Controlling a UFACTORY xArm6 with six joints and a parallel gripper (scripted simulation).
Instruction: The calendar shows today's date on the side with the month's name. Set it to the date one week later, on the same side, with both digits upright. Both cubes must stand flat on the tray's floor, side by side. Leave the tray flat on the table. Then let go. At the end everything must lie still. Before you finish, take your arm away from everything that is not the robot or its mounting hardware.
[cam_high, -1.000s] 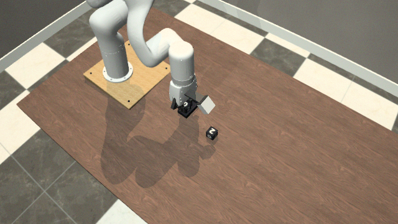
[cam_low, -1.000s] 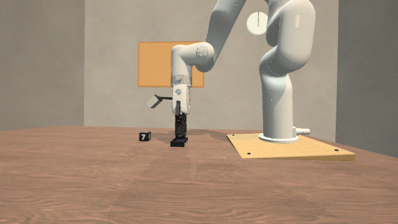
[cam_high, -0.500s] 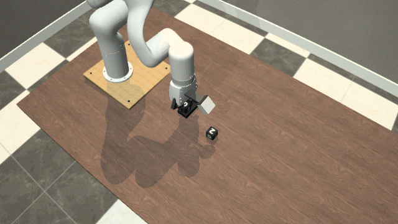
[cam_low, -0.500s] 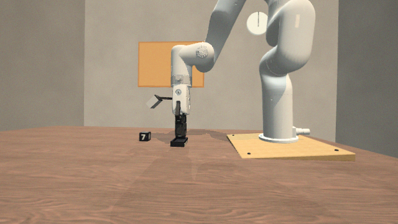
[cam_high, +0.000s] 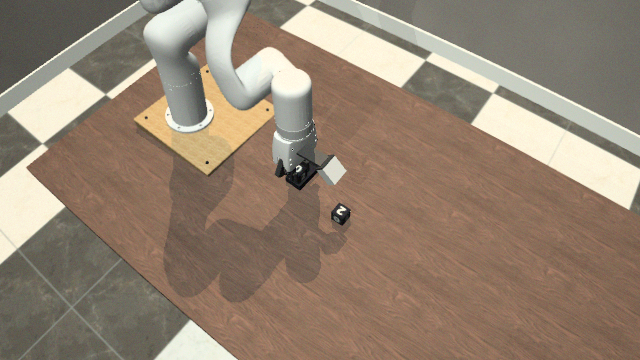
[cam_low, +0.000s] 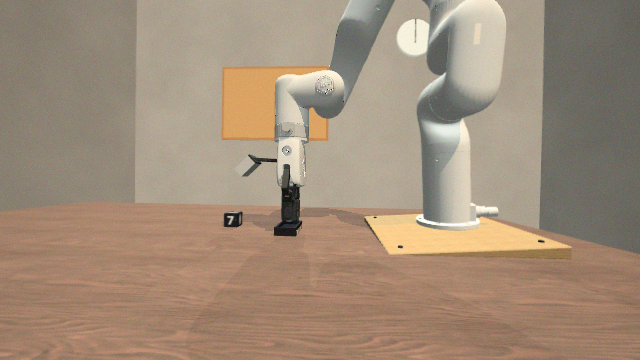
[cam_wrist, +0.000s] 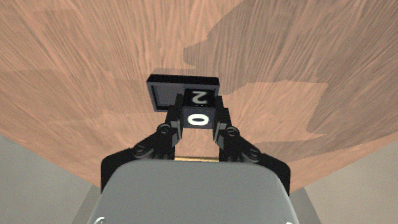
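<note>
My hand is 1 cm above the black cube. From my hand the other things lie so: black tray 4 cm below, 2 cm to the left.
</note>
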